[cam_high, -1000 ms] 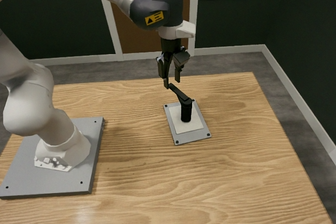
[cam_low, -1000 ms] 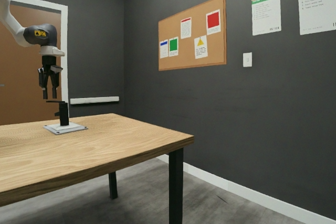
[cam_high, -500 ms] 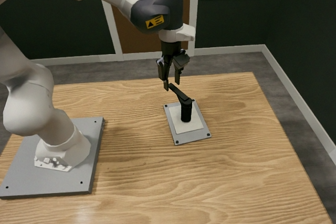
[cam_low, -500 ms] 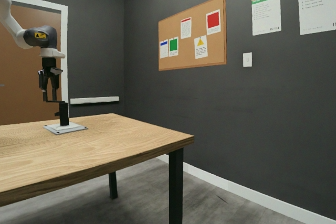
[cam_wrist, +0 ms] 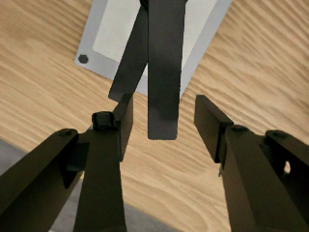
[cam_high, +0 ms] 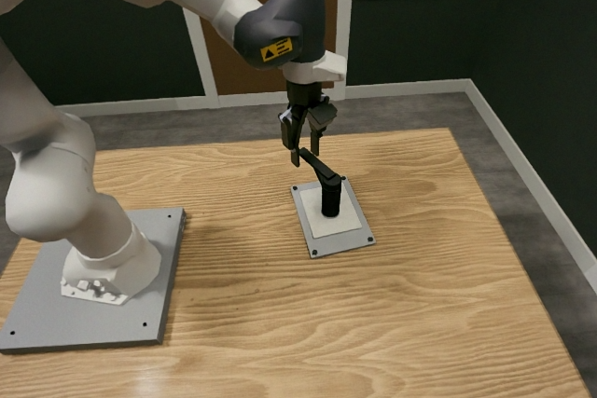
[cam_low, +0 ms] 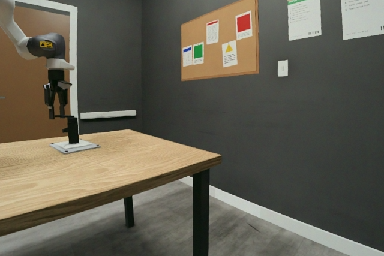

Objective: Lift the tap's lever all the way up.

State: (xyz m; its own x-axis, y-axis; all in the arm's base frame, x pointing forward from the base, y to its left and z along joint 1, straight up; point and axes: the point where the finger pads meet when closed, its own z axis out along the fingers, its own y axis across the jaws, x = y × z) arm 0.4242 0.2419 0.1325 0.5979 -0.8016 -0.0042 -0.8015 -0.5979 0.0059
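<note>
Right now my hand is 3 cm to the left of the lever, 3 cm short of it and 2 cm above it. The rest, counted from my hand: tap 6 cm to the right, 6 cm below, 4 cm ahead.
</note>
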